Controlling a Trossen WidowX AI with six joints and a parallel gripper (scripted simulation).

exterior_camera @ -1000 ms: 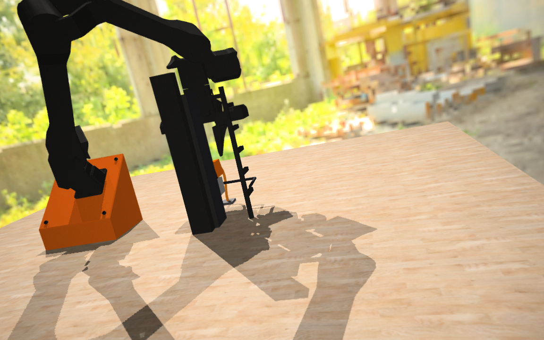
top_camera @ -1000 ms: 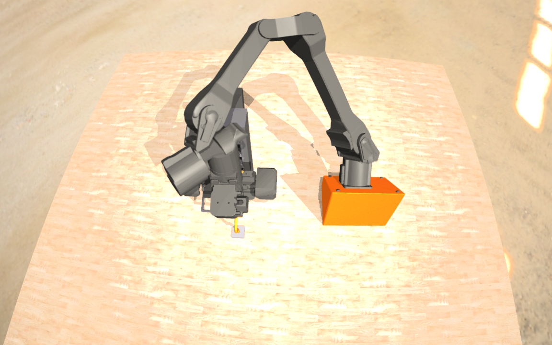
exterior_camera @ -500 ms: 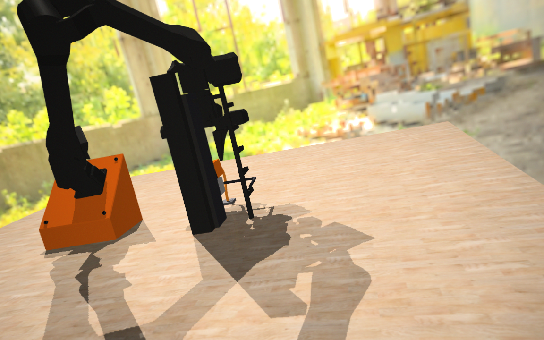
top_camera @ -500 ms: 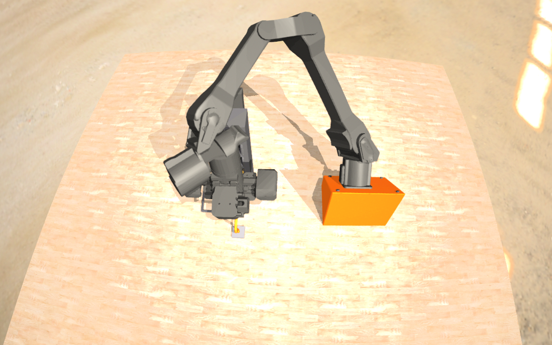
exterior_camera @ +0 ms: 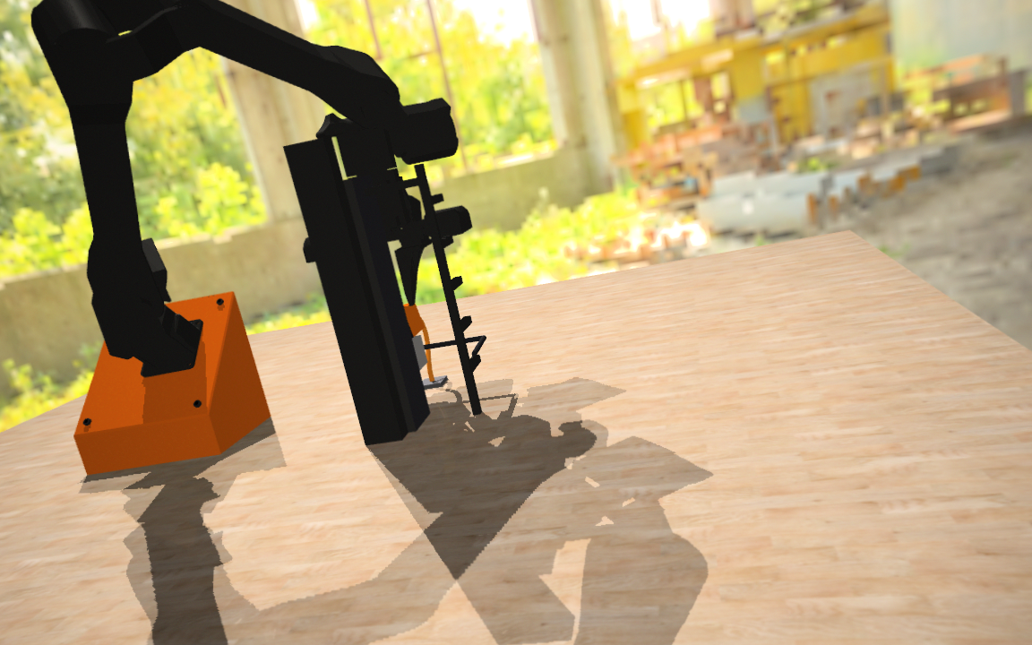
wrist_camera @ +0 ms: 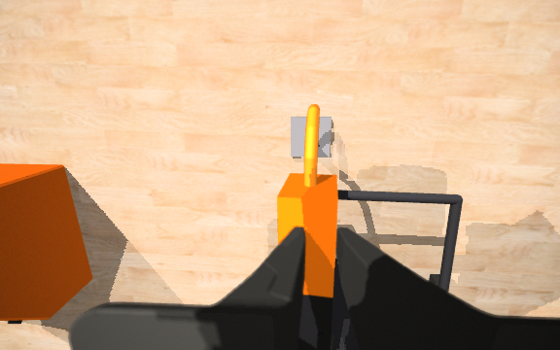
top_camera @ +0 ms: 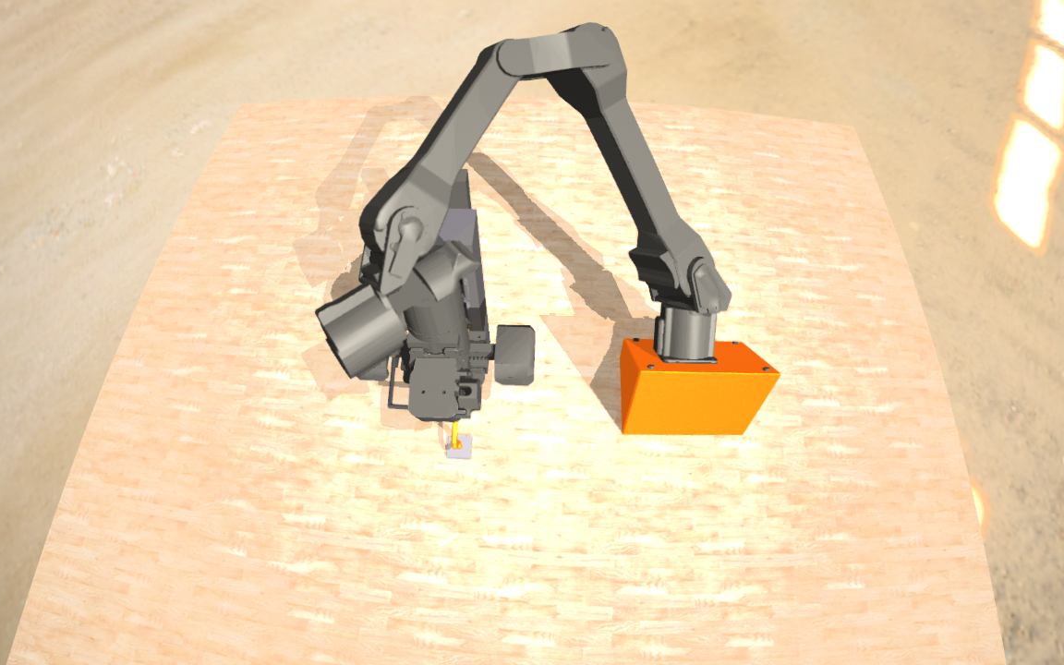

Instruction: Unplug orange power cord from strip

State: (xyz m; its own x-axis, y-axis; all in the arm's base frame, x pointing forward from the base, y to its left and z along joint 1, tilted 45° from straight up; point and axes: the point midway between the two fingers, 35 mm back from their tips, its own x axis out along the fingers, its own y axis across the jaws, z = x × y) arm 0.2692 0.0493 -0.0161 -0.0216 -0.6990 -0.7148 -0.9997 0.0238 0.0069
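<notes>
The grey square lies 100 mm below my gripper tip and 20 mm to the left of it. Round my gripper tip: orange plug (20 mm to the right, 10 mm below).
</notes>
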